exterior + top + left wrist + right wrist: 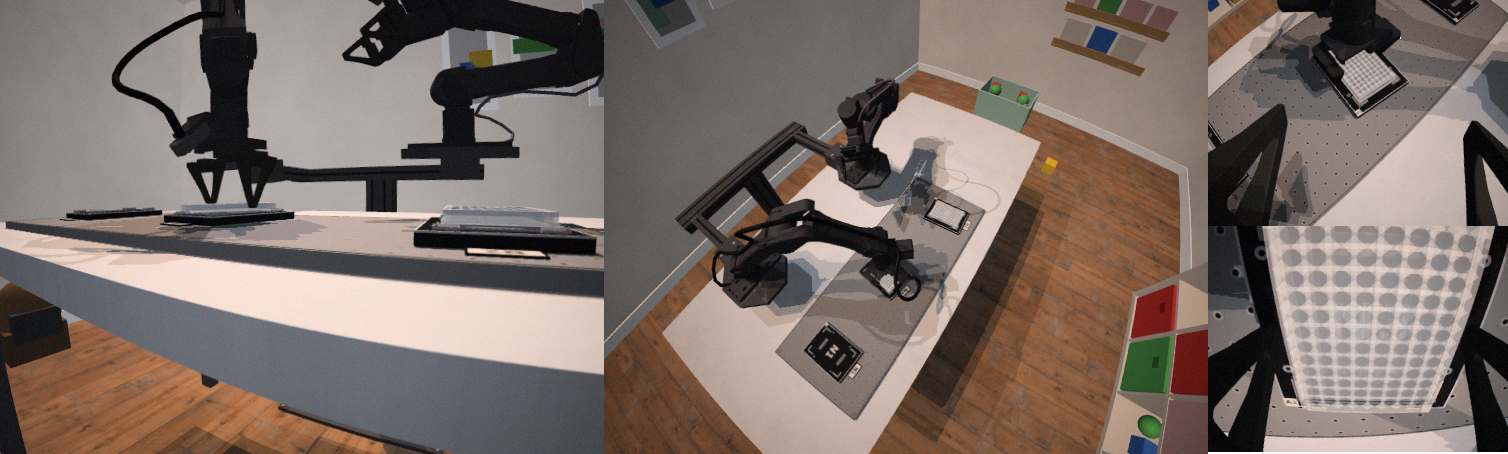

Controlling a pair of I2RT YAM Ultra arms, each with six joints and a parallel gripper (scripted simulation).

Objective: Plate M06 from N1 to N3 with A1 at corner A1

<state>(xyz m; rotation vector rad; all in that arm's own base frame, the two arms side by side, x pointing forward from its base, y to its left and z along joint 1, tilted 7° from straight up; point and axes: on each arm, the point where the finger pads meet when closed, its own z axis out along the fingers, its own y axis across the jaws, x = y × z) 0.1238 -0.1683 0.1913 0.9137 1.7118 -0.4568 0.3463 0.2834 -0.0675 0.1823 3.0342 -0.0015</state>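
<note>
Now: the N3 nest 2 cm below my right hand. Round my right hand: plate 36 cm to the left, 5 cm ahead, 1 cm below.
</note>
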